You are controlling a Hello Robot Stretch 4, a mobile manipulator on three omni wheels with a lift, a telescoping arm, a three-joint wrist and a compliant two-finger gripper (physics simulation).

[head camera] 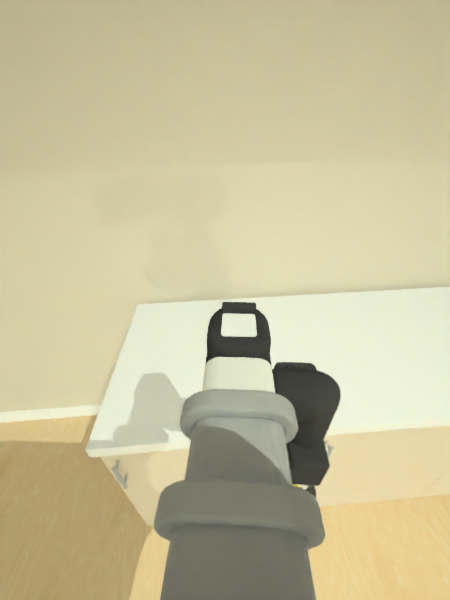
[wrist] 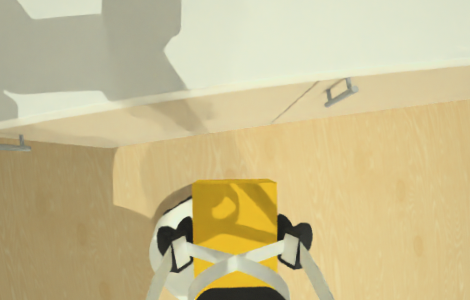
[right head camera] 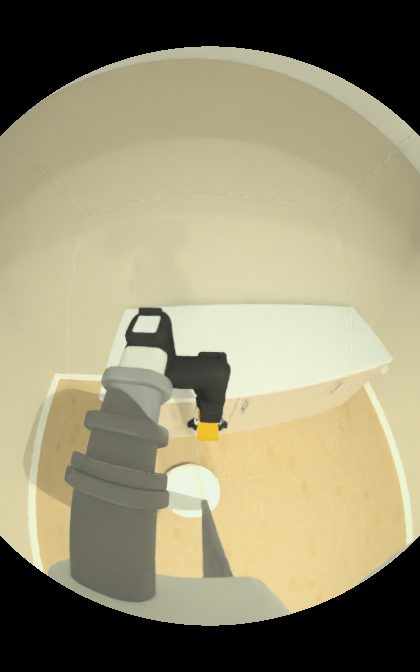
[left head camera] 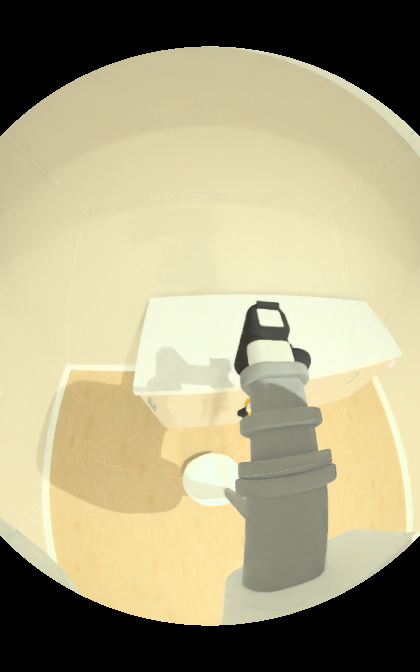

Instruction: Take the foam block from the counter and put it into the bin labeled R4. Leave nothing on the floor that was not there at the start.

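Places are measured from the robot's base along level axes (x ahead, y left, z up), in millimetres.
Pixels of known places: gripper, fingertip midpoint: (wrist: 234, 232).
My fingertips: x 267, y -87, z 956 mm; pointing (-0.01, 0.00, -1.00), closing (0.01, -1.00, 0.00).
Behind a point stands the place of what it marks.
The yellow foam block (right head camera: 207, 432) (wrist: 234, 210) {x 292, y -87, z 995 mm} is held between the two black fingertips of my gripper (right head camera: 207, 425) (wrist: 234, 232) {x 267, y -87, z 956 mm}, which is shut on it. In the wrist view both fingertips press on its left and right sides. The gripper and block are in front of the counter's front edge, above the floor. In the head view and the left head view the arm hides most of the block. The white counter (head camera: 360, 350) {x 706, y -430, z 882 mm} (left head camera: 190, 320) (right head camera: 280, 340) (wrist: 300, 40) {x 462, y -166, z 882 mm} stands against the wall. No bin with a readable R4 label shows.
A round white object (left head camera: 207, 480) (right head camera: 192, 490) (wrist: 175, 220) {x 122, y 107, z 185 mm} is low in front of the counter; in the wrist view the block partly covers it. Cabinet handles (head camera: 119, 474) (right head camera: 244, 406) (wrist: 342, 92) stick out from the counter's front.
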